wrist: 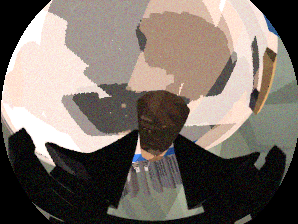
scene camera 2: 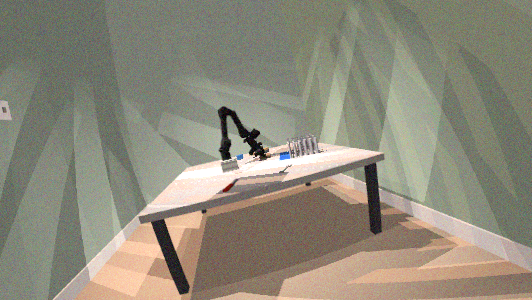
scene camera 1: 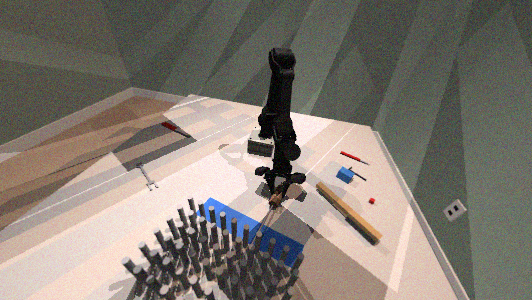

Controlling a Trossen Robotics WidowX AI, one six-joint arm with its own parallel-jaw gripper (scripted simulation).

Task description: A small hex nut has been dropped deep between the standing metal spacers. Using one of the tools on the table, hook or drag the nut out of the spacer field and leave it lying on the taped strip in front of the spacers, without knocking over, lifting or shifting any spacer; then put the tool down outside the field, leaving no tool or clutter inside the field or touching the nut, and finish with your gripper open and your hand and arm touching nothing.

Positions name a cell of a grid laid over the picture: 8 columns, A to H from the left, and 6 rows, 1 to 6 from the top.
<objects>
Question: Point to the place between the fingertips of my gripper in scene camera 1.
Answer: At E4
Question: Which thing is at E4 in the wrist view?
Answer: A thin hook tool.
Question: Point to a long wooden bar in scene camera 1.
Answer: F5
</objects>
